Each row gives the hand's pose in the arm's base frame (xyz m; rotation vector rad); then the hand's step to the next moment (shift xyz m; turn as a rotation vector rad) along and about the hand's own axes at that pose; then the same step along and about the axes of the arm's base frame.
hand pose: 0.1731 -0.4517 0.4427 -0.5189 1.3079 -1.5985
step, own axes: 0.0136 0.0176 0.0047 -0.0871 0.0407 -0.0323
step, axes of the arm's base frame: 0.0050 -0.0133 -0.0178 0.0290 0.0934 -0.0269
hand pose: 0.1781 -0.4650 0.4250 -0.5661 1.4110 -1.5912
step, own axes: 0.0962 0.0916 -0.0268 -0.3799 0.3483 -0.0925
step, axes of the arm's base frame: -0.0389 -0.0614 -0.1144 0.2208 0.3928 -0.2668
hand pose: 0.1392 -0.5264 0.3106 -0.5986 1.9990 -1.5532
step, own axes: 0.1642 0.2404 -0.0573 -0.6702 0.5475 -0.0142
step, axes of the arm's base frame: -0.1671 -0.0048 -0.2452 0.4879 0.5675 -0.4348
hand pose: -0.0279 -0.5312 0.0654 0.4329 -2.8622 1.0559
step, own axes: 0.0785 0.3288 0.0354 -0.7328 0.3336 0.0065
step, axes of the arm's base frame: -0.1664 0.1970 -0.2214 0.6090 0.4139 -0.3258
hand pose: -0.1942 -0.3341 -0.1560 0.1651 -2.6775 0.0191
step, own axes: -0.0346 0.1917 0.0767 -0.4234 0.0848 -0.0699
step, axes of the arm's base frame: -0.0260 0.1911 -0.0814 0.3972 0.1350 -0.1237
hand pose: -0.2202 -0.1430 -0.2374 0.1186 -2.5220 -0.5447
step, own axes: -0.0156 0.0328 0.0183 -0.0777 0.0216 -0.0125
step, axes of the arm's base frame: 0.0043 0.0395 -0.0085 0.0729 0.0304 -0.0205
